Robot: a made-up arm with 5 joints. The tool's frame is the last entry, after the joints. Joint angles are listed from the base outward.
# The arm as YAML. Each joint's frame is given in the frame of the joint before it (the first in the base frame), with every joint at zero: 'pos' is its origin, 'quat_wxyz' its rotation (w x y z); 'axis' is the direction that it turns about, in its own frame. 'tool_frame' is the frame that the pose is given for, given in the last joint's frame.
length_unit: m
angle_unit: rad
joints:
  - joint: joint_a
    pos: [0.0, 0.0, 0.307]
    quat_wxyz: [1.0, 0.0, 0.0, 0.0]
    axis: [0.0, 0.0, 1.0]
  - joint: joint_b
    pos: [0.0, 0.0, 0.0]
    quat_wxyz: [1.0, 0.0, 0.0, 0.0]
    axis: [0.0, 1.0, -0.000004]
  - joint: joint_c
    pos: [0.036, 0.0, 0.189]
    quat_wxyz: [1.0, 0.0, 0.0, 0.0]
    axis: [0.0, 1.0, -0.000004]
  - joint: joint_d
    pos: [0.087, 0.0, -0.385]
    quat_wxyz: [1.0, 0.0, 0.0, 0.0]
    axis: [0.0, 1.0, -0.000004]
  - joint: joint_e
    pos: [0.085, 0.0, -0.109]
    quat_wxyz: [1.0, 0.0, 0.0, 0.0]
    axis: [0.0, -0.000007, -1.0]
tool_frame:
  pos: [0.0, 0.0, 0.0]
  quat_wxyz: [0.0, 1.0, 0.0, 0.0]
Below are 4 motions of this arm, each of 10 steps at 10 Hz.
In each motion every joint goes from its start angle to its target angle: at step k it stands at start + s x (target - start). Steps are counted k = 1, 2, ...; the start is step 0. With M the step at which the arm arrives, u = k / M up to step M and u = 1 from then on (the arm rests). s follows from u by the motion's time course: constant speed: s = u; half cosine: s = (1 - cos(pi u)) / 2; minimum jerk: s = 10 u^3 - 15 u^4 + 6 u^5.
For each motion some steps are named. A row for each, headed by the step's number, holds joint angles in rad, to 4 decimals.
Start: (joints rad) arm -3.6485 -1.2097 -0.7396 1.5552 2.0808
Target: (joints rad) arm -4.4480 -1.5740 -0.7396 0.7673 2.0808
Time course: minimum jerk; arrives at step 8
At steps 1, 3, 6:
1: -3.6613 -1.2155 -0.7396 1.5426 2.0808
3: -3.8685 -1.3100 -0.7396 1.3384 2.0808
6: -4.3652 -1.5363 -0.7396 0.8489 2.0808

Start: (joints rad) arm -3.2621 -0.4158 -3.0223 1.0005 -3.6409
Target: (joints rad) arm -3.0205 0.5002 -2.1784 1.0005 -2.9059
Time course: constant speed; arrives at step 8
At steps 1, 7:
1: -3.2319 -0.3013 -2.9168 1.0005 -3.5490
7: -3.0507 0.3857 -2.2839 1.0005 -2.9978

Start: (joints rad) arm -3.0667 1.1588 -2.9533 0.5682 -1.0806
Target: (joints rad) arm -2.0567 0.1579 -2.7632 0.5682 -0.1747
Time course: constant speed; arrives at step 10
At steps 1, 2, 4, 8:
1: -2.9657 1.0587 -2.9343 0.5682 -0.9900
2: -2.8647 0.9586 -2.9153 0.5682 -0.8994
4: -2.6627 0.7584 -2.8773 0.5682 -0.7182
8: -2.2587 0.3581 -2.8012 0.5682 -0.3559

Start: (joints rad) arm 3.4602 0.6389 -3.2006 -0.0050 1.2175
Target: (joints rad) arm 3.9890 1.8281 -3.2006 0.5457 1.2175
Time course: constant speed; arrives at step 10
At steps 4, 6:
4: 3.6717 1.1146 -3.2006 0.2153 1.2175
6: 3.7775 1.3524 -3.2006 0.3254 1.2175

